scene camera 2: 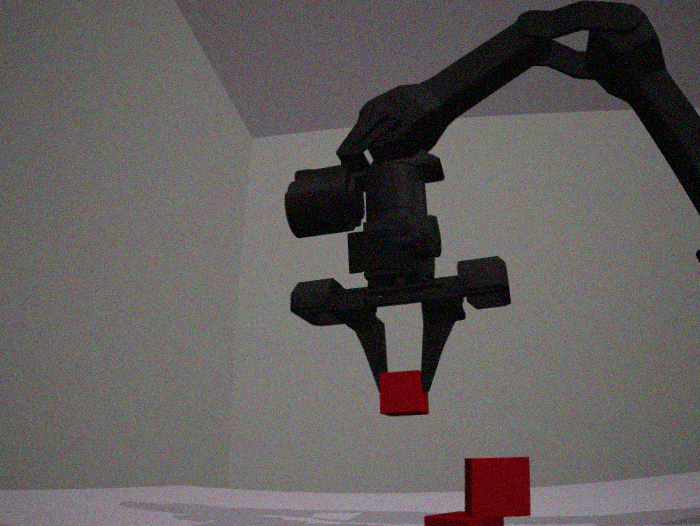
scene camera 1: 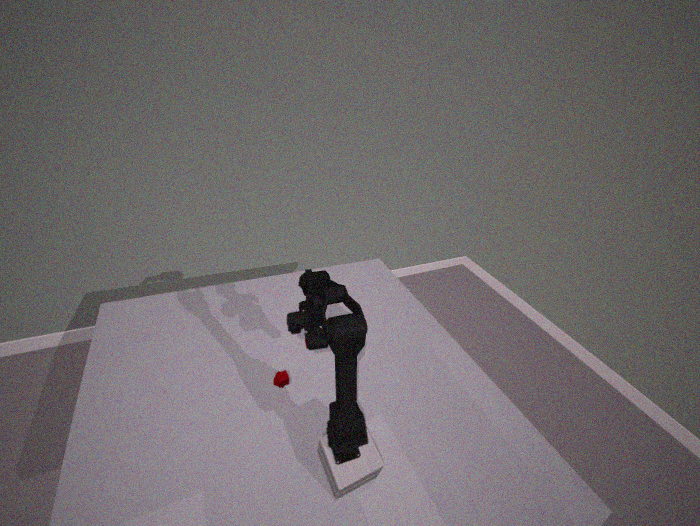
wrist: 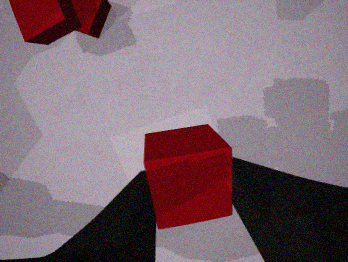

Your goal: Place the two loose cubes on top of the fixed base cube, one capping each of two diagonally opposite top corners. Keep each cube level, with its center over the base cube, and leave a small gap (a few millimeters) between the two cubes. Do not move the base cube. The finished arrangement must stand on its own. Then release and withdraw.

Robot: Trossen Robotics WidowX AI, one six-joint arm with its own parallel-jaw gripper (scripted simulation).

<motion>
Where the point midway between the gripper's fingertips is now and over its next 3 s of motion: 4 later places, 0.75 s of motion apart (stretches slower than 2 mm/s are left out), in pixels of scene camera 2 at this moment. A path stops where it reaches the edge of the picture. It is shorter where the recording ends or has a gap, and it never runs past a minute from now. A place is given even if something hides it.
My gripper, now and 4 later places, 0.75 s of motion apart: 404,393; 405,389; 421,386; 427,418; 426,467
</motion>
